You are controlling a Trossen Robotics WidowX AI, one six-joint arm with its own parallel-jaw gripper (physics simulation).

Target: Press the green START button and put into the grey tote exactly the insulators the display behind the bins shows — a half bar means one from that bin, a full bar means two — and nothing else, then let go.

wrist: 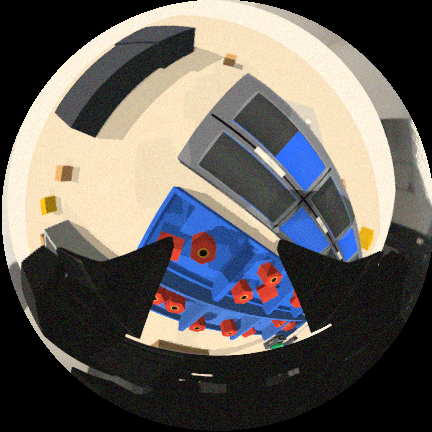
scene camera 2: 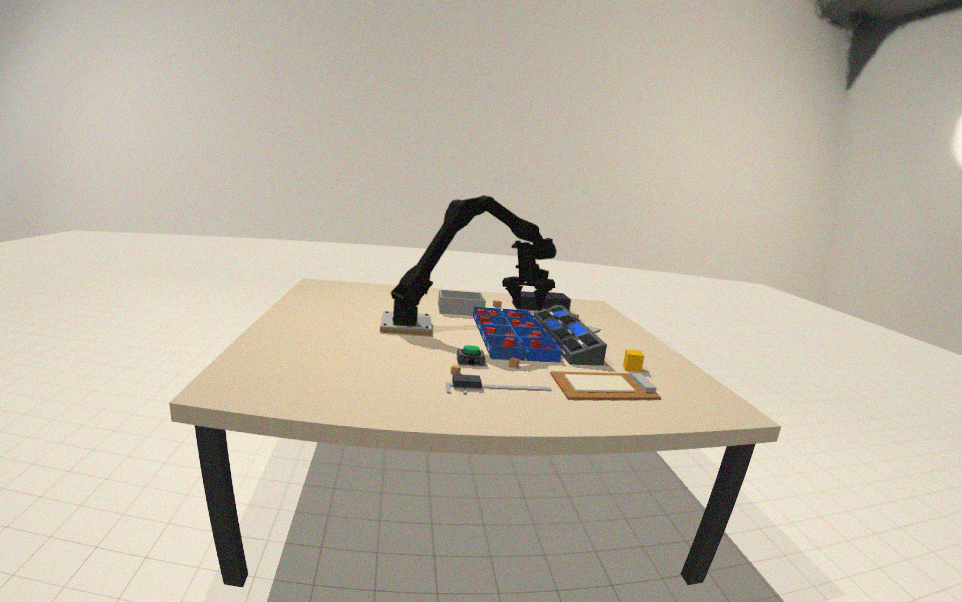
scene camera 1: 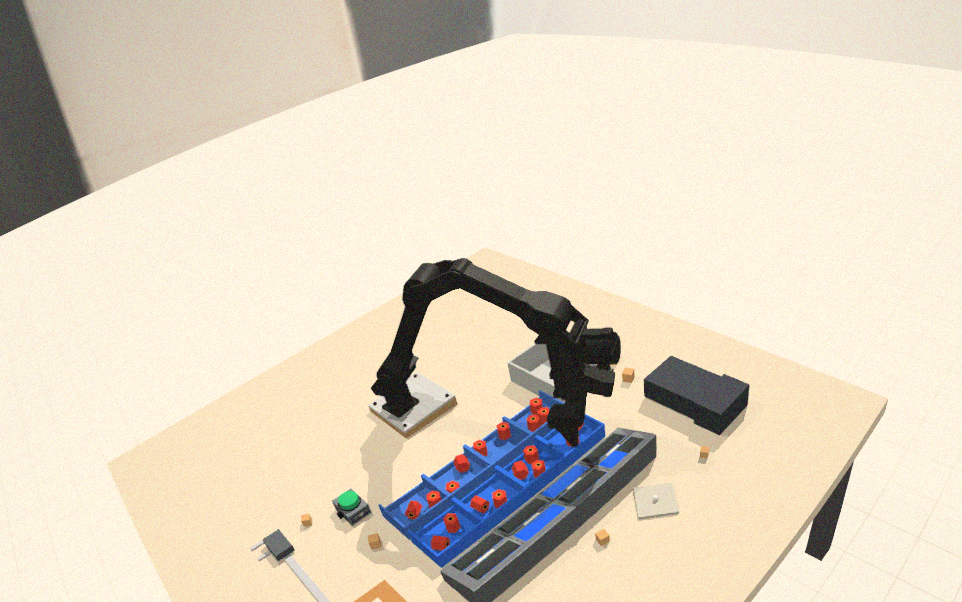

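Seen in the pictures: gripper, fingertip midpoint: (wrist: 226, 244) (scene camera 2: 529, 309) (scene camera 1: 578, 432); arm's base, link origin: (scene camera 2: 403, 322) (scene camera 1: 400, 404).
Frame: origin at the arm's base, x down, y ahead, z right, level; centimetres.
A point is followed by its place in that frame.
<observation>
My gripper (scene camera 1: 569, 425) @(x -2.9, y 40.9, z -12.1 cm) (scene camera 2: 529, 305) @(x -2.9, y 40.9, z -12.1 cm) (wrist: 226, 244) @(x -2.9, y 40.9, z -12.1 cm) is open and empty, pointing down low over the far-end compartment, display side, of the blue bins (scene camera 1: 468, 537) (scene camera 2: 524, 353). A red insulator (wrist: 201, 240) @(x -0.9, y 39.5, z -13.5 cm) stands there between the fingers' lines in the wrist view; another red insulator (wrist: 176, 245) @(x -0.5, y 37.7, z -15.3 cm) is partly behind the left finger. Other bins hold red insulators. The display (scene camera 1: 567, 523) @(x -1.5, y 52.7, z 6.4 cm) (scene camera 2: 585, 358) @(x 0.4, y 45.4, z 26.9 cm) (wrist: 232, 100) @(x -2.7, y 51.3, z -17.9 cm) shows a half blue bar (scene camera 1: 615, 460) @(x -3.9, y 52.1, z -8.7 cm) (wrist: 302, 160) @(x -3.8, y 50.2, z -10.4 cm) at its far end and longer blue bars elsewhere. The grey tote (scene camera 1: 524, 372) @(x -2.7, y 18.9, z -21.2 cm) (scene camera 2: 461, 303) @(x -1.6, y 20.3, z -21.1 cm) is partly hidden by the arm. The START button (scene camera 1: 348, 499) @(x -1.8, y 15.5, z 26.5 cm) (scene camera 2: 470, 349) @(x -1.6, y 14.3, z 27.9 cm) is green.
A dark block (scene camera 1: 695, 390) @(x -3.0, y 54.3, z -34.3 cm) (wrist: 125, 75) @(x -1.1, y 51.1, z -31.5 cm) stands beyond the display's far end. A pale plate (scene camera 1: 656, 500) @(x 1.6, y 61.2, z -8.5 cm) and several small wooden cubes lie around. A caliper (scene camera 1: 278, 545) @(x 0.3, y 11.9, z 42.5 cm) (scene camera 2: 466, 381) @(x 0.4, y 10.6, z 44.2 cm), a clipboard (scene camera 2: 560, 385) @(x 1.8, y 32.8, z 42.6 cm) and a yellow cube (scene camera 2: 633, 360) @(x -0.8, y 57.4, z 32.0 cm) are near the front. The display stands close beside the bins.
</observation>
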